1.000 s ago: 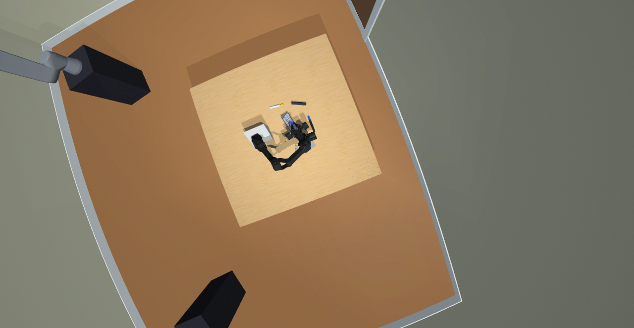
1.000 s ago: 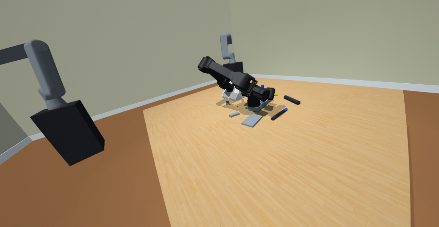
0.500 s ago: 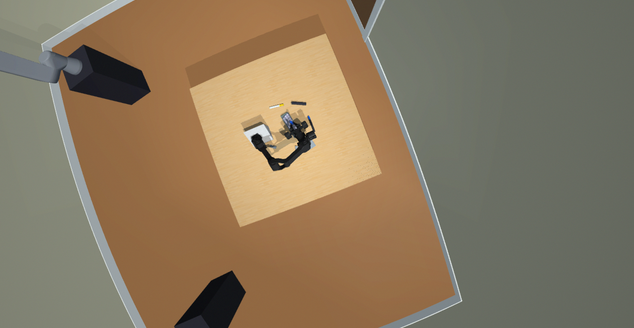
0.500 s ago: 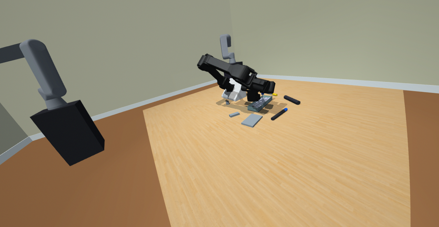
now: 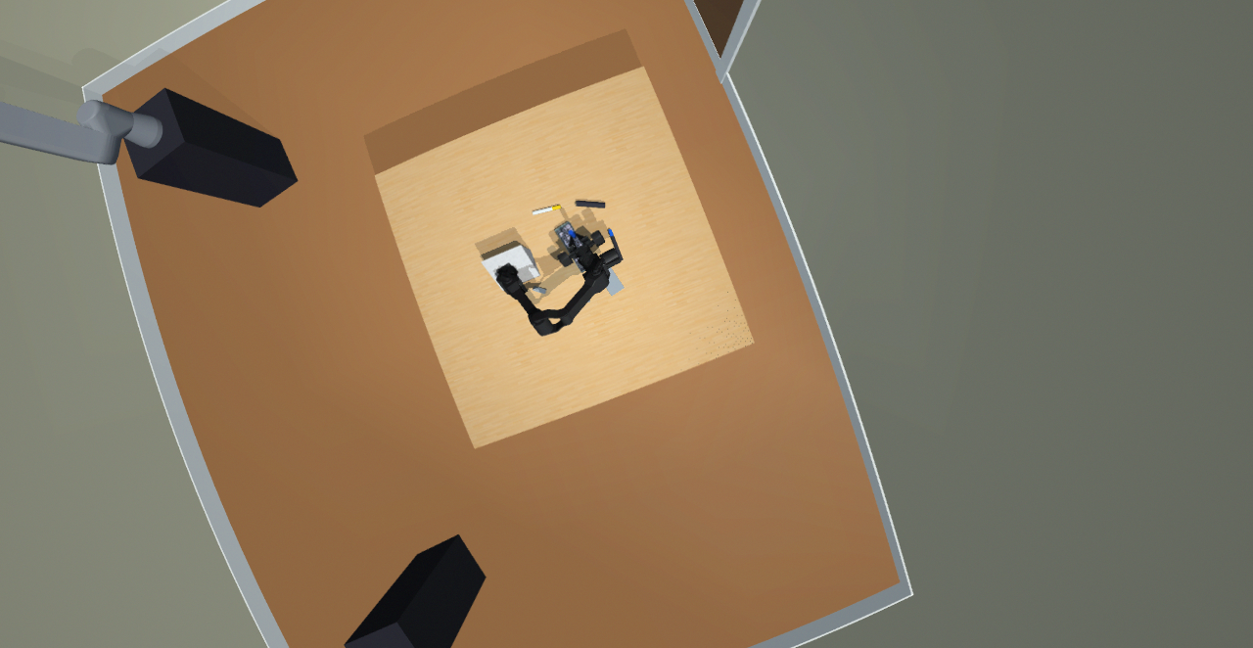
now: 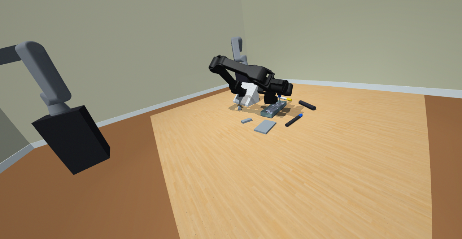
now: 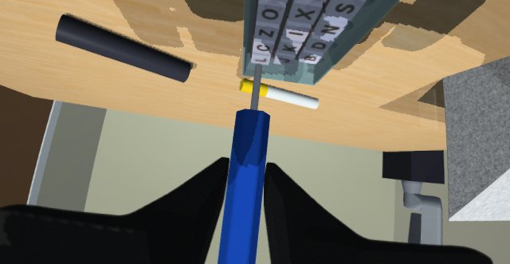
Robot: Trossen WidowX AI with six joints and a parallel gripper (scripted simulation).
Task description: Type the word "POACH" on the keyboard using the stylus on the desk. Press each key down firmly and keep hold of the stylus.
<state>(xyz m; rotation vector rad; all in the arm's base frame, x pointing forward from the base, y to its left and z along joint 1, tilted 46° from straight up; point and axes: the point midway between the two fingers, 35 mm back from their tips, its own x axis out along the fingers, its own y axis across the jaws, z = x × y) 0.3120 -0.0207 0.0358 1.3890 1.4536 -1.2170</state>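
Now: gripper tip 130 mm short of the blue-tipped black pen, 80 mm to the left of it and 100 mm above it. Also, from my gripper tip: black cylinder 120 mm ahead, 100 mm to the left, 100 mm below; then grey stylus tip 50 mm below; then blue stylus 10 mm below.
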